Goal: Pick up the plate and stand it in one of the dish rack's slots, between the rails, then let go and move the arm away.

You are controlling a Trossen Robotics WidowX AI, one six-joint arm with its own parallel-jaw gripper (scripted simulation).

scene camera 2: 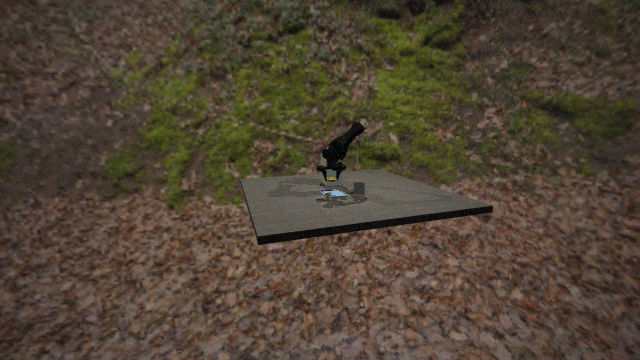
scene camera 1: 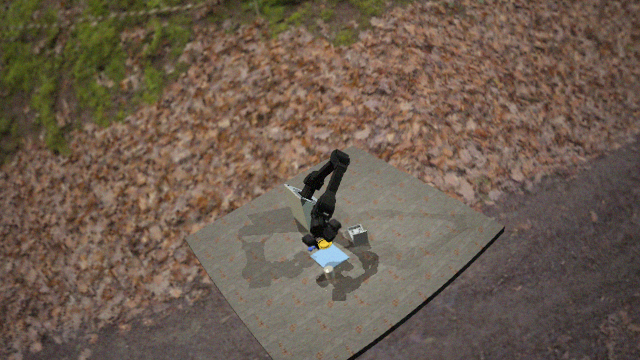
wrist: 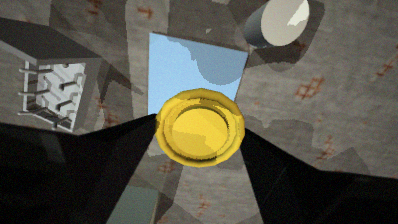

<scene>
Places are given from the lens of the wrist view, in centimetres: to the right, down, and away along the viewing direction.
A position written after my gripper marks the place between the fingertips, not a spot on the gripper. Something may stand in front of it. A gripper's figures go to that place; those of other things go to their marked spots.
my gripper (wrist: 199,125): 0, 1, 11
yellow plate (wrist: 199,127): 0, 1, 10
</scene>
